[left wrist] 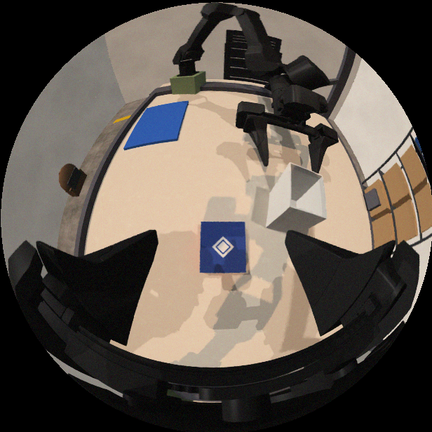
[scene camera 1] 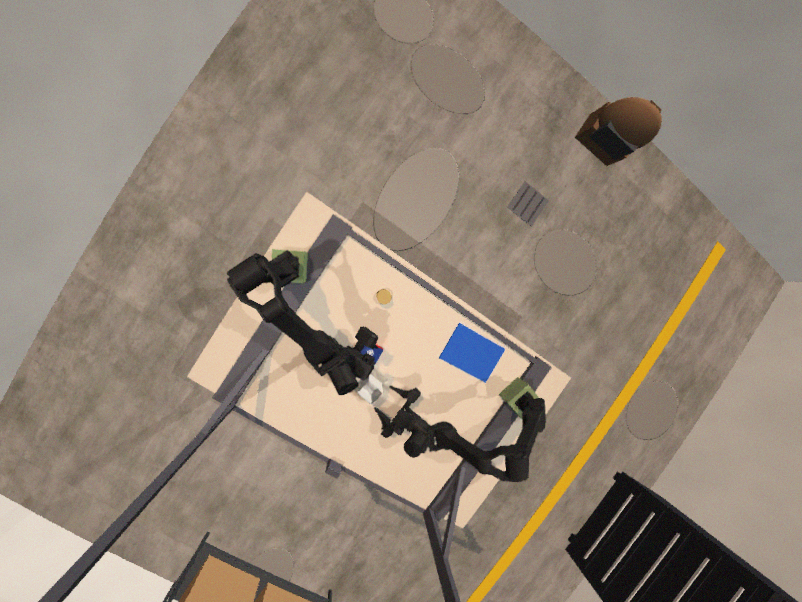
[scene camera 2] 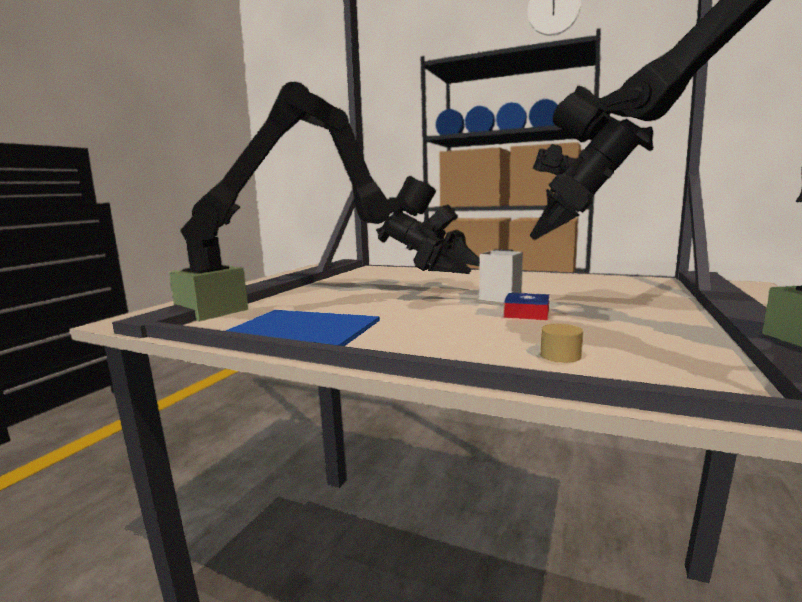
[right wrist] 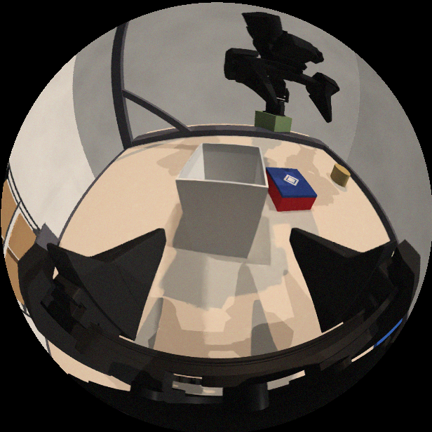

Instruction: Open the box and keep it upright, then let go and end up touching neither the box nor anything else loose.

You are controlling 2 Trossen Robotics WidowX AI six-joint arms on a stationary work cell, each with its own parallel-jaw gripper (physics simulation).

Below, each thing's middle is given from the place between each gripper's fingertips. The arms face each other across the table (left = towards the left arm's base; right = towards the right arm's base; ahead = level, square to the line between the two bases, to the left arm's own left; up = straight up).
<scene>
My right gripper is now 50 mm to the right of the white box (scene camera 2: 500,272) and 10 mm above it. From my right hand the other things lie so: lid (scene camera 2: 516,305): 110 mm ahead, 110 mm to the left, 50 mm below; then gold cylinder (scene camera 2: 562,343): 300 mm ahead, 170 mm to the left, 40 mm below; then flat blue mat (scene camera 2: 328,328): 290 mm ahead, 230 mm to the right, 60 mm below.
Now: the lid 120 mm below my left hand and 10 mm to the right of it. Round my left hand: gold cylinder (190 mm ahead, 120 mm below, 50 mm to the left); flat blue mat (340 mm to the right, 170 mm ahead, 130 mm below); white box (110 mm behind, 90 mm below, 70 mm to the right).
</scene>
